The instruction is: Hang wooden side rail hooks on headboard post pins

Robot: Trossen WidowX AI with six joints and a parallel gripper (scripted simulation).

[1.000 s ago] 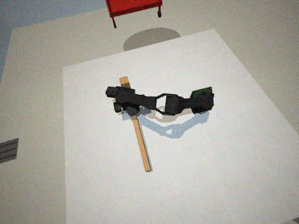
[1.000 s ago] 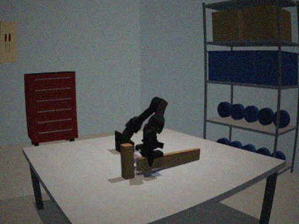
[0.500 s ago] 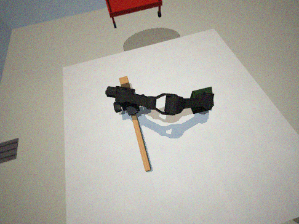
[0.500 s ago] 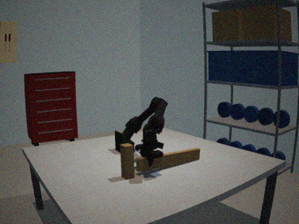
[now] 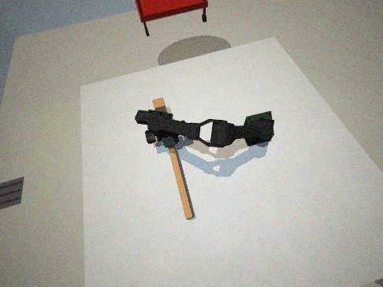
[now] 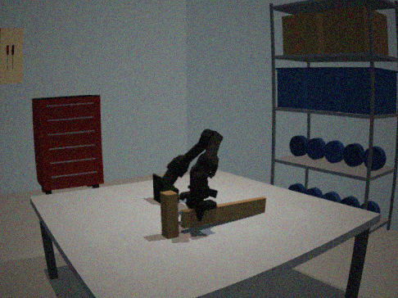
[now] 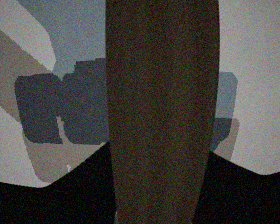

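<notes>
Now: the headboard post 130 mm to the right of my gripper tip, 40 mm above it and 10 mm behind it.
</notes>
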